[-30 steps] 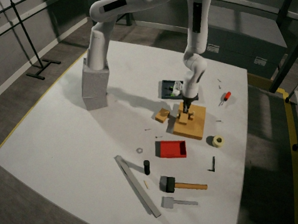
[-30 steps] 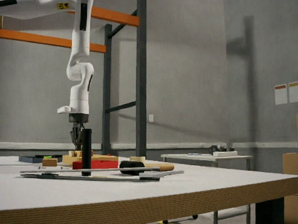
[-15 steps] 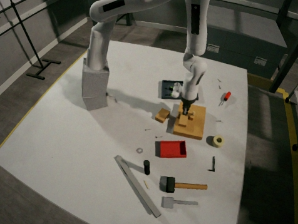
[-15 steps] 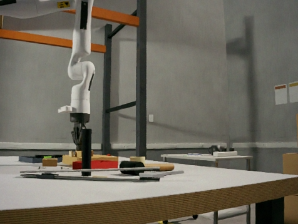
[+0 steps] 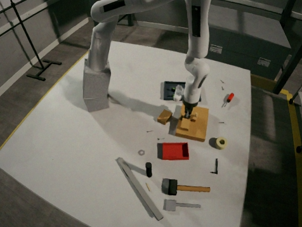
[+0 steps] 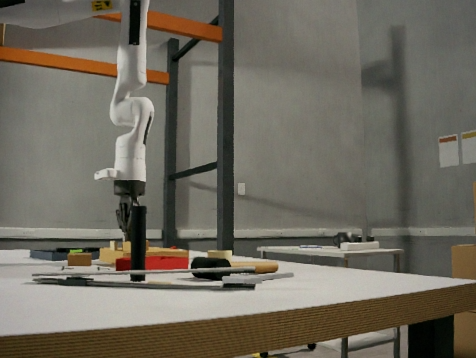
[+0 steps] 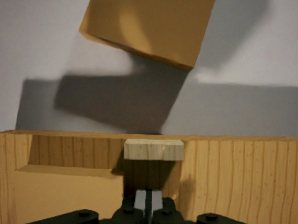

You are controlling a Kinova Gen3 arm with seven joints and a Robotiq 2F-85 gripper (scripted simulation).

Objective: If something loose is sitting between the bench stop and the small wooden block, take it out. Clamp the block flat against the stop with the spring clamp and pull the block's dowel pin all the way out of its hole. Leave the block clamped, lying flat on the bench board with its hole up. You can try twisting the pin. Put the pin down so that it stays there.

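Right now my hand is 40 mm short of the dowel pin and 10 mm to the right of it. Round my hand: pale wooden block: 40 mm ahead, 10 mm to the left, 10 mm below; then wooden bench board: 30 mm ahead, 30 mm below; then tan wooden block: 110 mm behind, 40 mm below.
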